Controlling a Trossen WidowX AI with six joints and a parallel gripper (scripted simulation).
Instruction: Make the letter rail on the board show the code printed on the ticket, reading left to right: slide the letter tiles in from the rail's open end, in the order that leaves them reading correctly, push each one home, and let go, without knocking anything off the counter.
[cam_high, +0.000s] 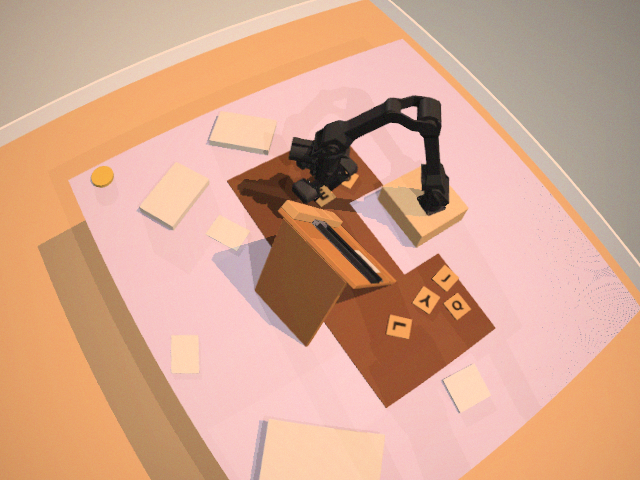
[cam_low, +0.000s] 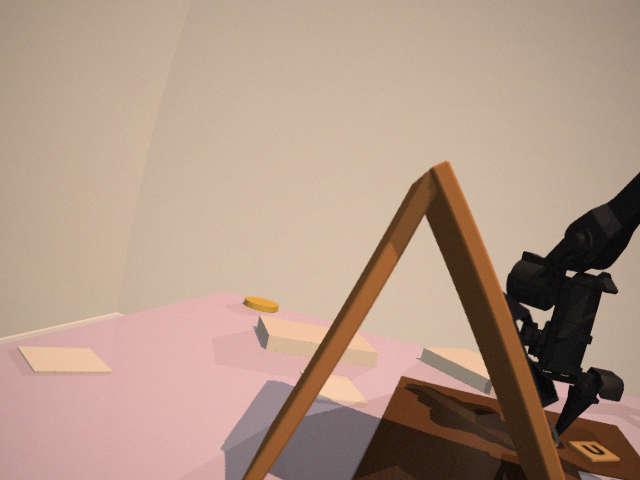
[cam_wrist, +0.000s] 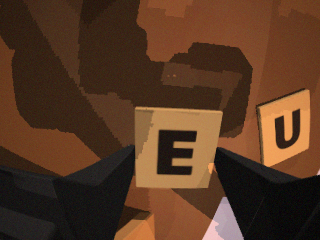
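Now: the white ticket 26 cm to the left of my gripper tip, 8 cm above it and 2 cm ahead of it. The rest, counted from my gripper tip: y tile 39 cm to the left, 12 cm behind, 1 cm below; then brown mat 19 cm to the left, 5 cm behind, 2 cm below; then letter tile right at my gripper tip.
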